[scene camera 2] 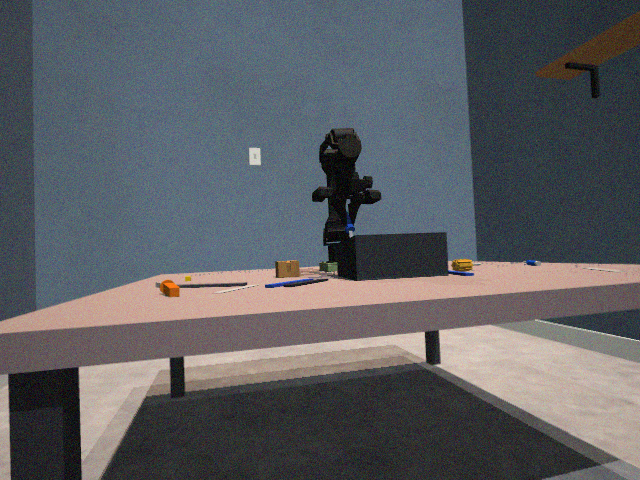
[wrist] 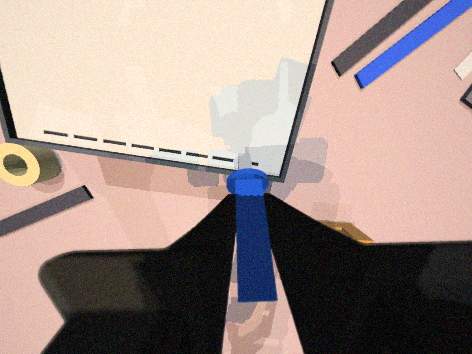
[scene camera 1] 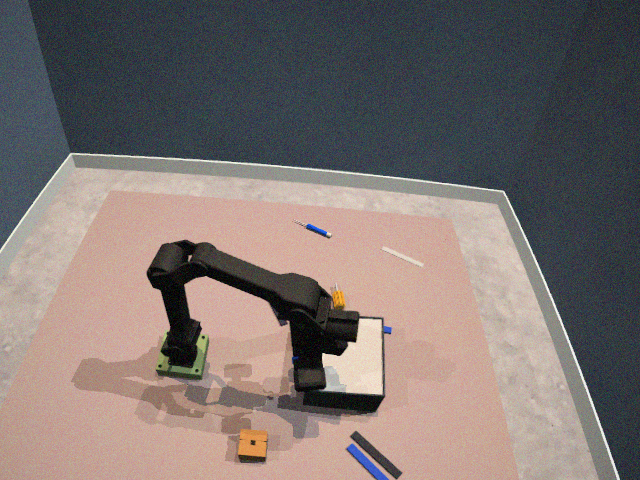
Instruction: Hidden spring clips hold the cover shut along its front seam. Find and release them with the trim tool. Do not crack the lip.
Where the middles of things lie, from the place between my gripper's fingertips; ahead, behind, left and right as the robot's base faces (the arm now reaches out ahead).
Right now the cover [scene camera 1: 359, 369] is 9 cm ahead of my hand, 7 cm to the left of it and 5 cm below it. Also, from my hand: blue trim tool [wrist: 256, 282]: 1 cm behind; then orange block [scene camera 1: 253, 443]: 16 cm to the right, 11 cm below, 10 cm behind.
